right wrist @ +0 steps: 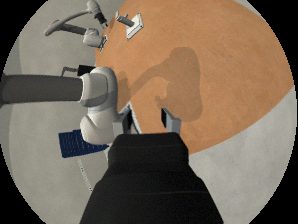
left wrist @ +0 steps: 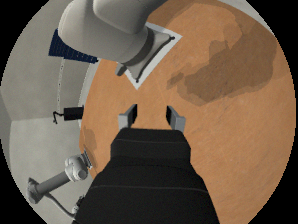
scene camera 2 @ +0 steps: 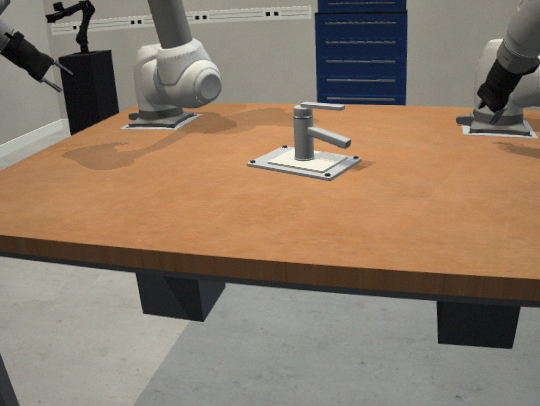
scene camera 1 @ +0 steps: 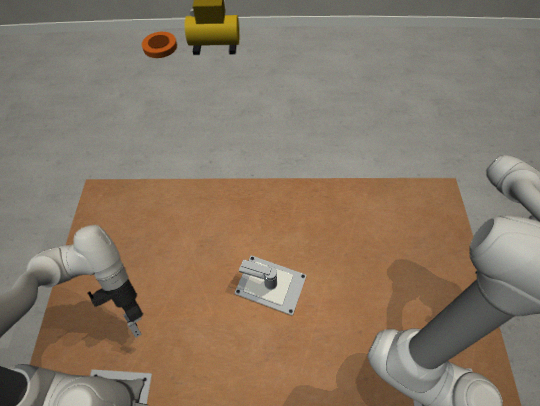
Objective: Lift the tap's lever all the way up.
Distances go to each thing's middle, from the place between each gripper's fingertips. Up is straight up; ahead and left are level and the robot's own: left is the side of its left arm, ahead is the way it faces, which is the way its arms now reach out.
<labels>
Right now the grey tap (scene camera 2: 303, 157) is 45 cm to the right of my left hand (scene camera 2: 487, 114) and 19 cm ahead of it. The rest, counted from my left hand: mounting plate (scene camera 1: 298, 279) 47 cm to the right, 19 cm ahead, 10 cm below.
I see the mounting plate 50 mm ahead of my right hand (scene camera 2: 66, 83), 720 mm to the left of it and 220 mm below it. Round my right hand: grey tap (60 mm ahead, 740 mm to the left, 120 mm below).
</labels>
